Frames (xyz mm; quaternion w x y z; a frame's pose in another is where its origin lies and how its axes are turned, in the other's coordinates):
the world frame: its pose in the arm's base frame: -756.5 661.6 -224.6 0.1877 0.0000 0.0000 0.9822
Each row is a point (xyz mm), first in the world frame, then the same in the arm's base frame.
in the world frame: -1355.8 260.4 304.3
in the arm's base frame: 407.7 -80.4 79.7
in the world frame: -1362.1 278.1 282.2
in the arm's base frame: 407.1 -99.2 57.6
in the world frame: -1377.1 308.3 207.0
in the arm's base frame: 409.9 -132.8 -17.6
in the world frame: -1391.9 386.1 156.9
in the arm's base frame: 394.9 -210.5 -67.7
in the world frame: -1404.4 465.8 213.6
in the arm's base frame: 377.2 -289.2 -11.0
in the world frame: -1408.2 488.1 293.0
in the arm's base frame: 372.5 -311.4 68.4
